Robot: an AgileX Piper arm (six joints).
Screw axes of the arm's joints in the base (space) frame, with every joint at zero. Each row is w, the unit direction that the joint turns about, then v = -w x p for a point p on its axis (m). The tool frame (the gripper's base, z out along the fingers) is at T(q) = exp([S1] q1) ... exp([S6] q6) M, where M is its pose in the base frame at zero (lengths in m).
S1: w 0 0 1 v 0.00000 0.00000 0.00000
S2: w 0 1 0 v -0.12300 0.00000 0.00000
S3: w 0 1 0 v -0.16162 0.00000 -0.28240
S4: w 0.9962 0 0.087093 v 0.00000 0.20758 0.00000
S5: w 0 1 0 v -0.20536 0.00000 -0.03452
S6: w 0.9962 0 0.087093 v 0.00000 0.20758 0.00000
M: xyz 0.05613 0.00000 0.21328 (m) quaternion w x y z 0.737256 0 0.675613 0
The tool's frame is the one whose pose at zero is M.
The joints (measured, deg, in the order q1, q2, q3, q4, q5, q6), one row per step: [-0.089 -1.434 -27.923 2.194 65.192 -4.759]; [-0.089 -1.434 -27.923 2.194 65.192 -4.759]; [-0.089 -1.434 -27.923 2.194 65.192 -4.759]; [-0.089 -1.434 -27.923 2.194 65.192 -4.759]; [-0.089 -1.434 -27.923 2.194 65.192 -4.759]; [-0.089 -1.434 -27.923 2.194 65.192 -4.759]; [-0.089 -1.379 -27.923 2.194 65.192 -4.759]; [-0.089 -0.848 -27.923 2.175 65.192 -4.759]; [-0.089 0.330 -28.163 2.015 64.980 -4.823]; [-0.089 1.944 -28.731 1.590 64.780 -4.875]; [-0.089 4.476 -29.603 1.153 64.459 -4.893]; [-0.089 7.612 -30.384 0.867 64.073 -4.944]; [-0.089 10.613 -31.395 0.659 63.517 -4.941]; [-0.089 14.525 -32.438 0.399 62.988 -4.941]
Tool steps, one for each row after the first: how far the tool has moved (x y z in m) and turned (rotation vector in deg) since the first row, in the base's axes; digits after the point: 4 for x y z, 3 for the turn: [0.0000 0.0000 0.0000 0.000 0.000 0.000]; [0.0000 0.0000 0.0000 0.000 0.000 0.000]; [0.0000 0.0000 0.0000 0.000 0.000 0.000]; [0.0000 0.0000 0.0000 0.000 0.000 0.000]; [0.0000 0.0000 0.0000 0.000 0.000 0.000]; [0.0001 0.0000 0.0000 0.000 0.055 0.000]; [0.0015 0.0000 0.0001 -0.015 0.586 -0.011]; [0.0042 -0.0003 0.0017 -0.197 1.310 -0.072]; [0.0075 -0.0009 0.0048 -0.594 2.156 -0.280]; [0.0130 -0.0015 0.0095 -0.977 3.495 -0.501]; [0.0207 -0.0020 0.0135 -1.267 5.464 -0.608]; [0.0283 -0.0023 0.0185 -1.448 6.898 -0.703]; [0.0389 -0.0027 0.0229 -1.687 9.238 -0.799]
